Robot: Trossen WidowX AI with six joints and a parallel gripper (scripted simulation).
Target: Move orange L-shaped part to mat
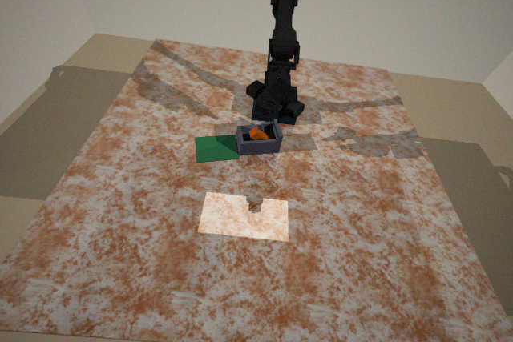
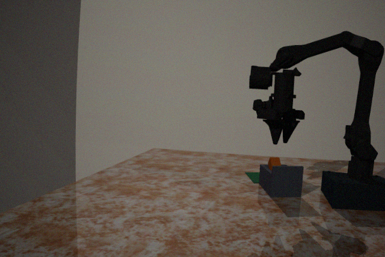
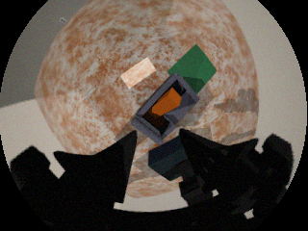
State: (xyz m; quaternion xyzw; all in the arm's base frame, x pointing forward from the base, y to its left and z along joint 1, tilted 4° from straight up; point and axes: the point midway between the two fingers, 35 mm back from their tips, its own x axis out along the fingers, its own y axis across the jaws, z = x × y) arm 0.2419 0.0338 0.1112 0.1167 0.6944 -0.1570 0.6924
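The orange l-shaped part is 110 mm below my gripper tip, 10 mm to the right of it and 10 mm behind it. The rest, counted from my gripper tip: green mat: 170 mm to the right, 160 mm below, 60 mm ahead.
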